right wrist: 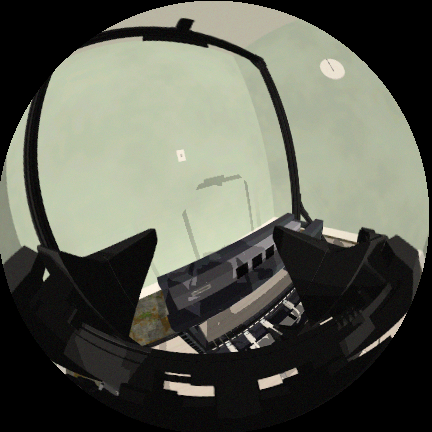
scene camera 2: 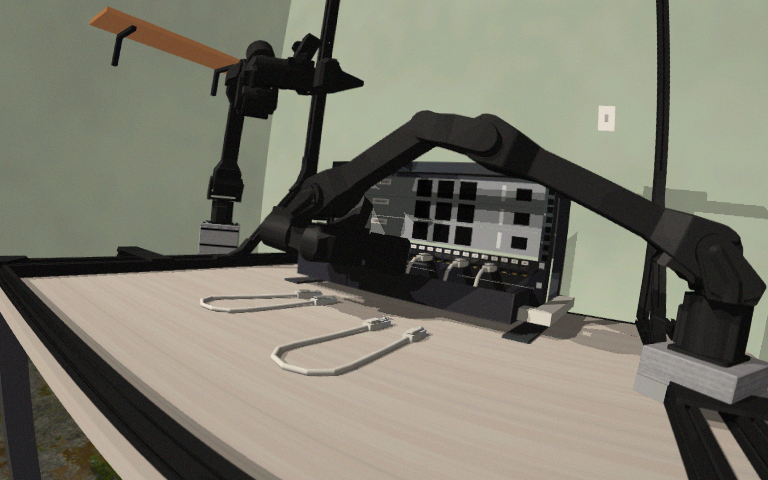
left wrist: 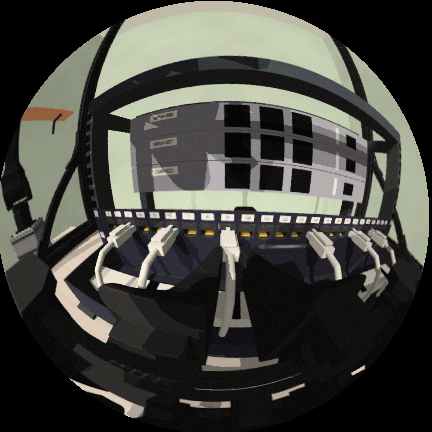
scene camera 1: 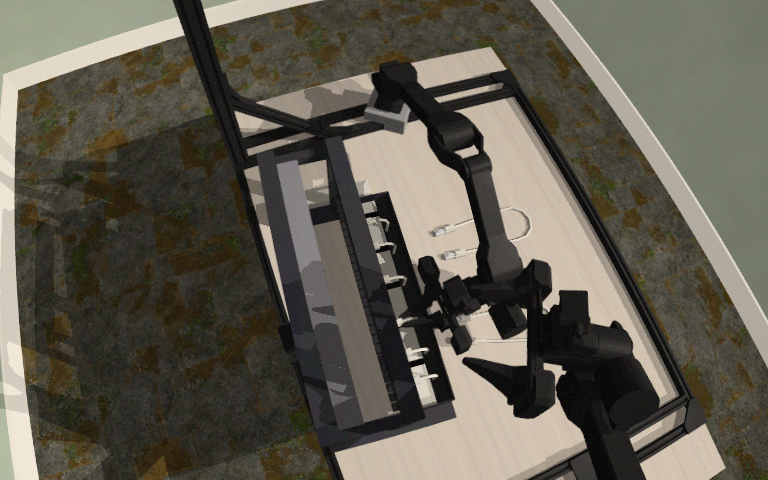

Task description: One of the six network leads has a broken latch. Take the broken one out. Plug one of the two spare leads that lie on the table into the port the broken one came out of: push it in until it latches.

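Pixels of known places: left gripper, fingertip midpoint: [right wrist: 270, 326] [scene camera 2: 381, 250] [left wrist: 229, 251] [scene camera 1: 400, 321]; right gripper, fingertip midpoint: [right wrist: 215, 233] [scene camera 2: 354, 84] [scene camera 1: 465, 323]; left arm's base, link origin: [scene camera 2: 708, 354] [scene camera 1: 390, 101]; right arm's base, link origin: [scene camera 2: 221, 223] [left wrist: 25, 226].
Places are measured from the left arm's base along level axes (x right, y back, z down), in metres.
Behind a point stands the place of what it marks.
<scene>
The network panel [left wrist: 285, 254] {x -0.108, y -0.483, z -0.012 m} has several white leads in a row of ports. My left gripper [scene camera 1: 416, 319] {x -0.168, y -0.518, z -0.039 m} [left wrist: 229, 251] {x -0.168, y -0.518, z -0.039 m} is shut on the plug of the middle lead [left wrist: 229, 243] {x -0.167, y -0.519, z -0.045 m}, which is at its port with its cable hanging between the fingers. Its fingers are hidden behind the arm in scene camera 2. The latches are too small to judge. One spare lead [scene camera 1: 530, 225] {x -0.391, y -0.197, z 0.044 m} [scene camera 2: 308, 371] {x -0.365, y -0.162, z 0.045 m} lies looped on the table; the other spare lead [scene camera 1: 504, 340] {x -0.382, y -0.473, z 0.044 m} [scene camera 2: 226, 309] {x -0.442, y -0.372, z 0.045 m} lies beyond it in scene camera 2. My right gripper [scene camera 2: 357, 83] {x -0.235, y -0.588, z -0.362 m} [right wrist: 215, 233] {x -0.235, y -0.588, z -0.362 m} is open and empty, high above the table.
Grey server units [scene camera 2: 492, 234] {x 0.022, y -0.437, z -0.091 m} [left wrist: 175, 180] {x -0.113, y -0.650, z -0.075 m} stand above the ports in the dark rack [left wrist: 220, 75] {x -0.133, y -0.550, z -0.192 m}. A dark trough [scene camera 2: 481, 305] {x -0.092, y -0.290, z 0.011 m} runs below the panel. Other plugged leads [left wrist: 164, 242] {x -0.192, y -0.564, z -0.040 m} [left wrist: 320, 243] {x -0.119, y -0.453, z -0.041 m} stand on both sides of my left fingers. My left arm [scene camera 2: 600, 183] {x -0.099, y -0.096, z -0.161 m} spans the table.
</scene>
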